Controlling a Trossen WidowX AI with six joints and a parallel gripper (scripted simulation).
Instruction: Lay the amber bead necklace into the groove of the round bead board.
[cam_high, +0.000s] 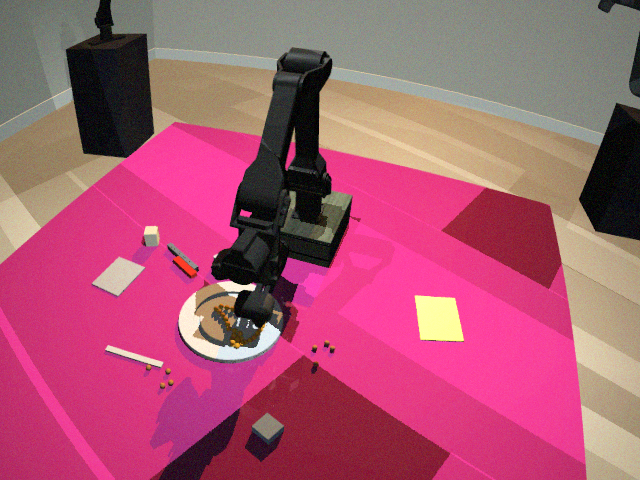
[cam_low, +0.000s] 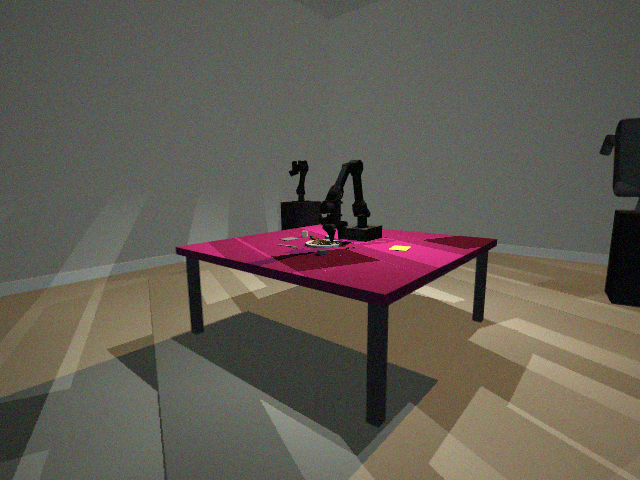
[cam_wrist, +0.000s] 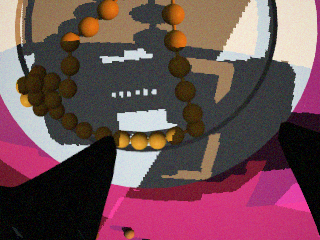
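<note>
My gripper tip is 3 cm short of the round bead board, 6 cm to the left of it and 1 cm above it. Round my gripper tip: white block 12 cm behind, 11 cm to the right, 1 cm below; then blue block 24 cm ahead, 6 cm to the left, 1 cm below; then red-handled tool 10 cm behind, 21 cm to the right, 2 cm below.
</note>
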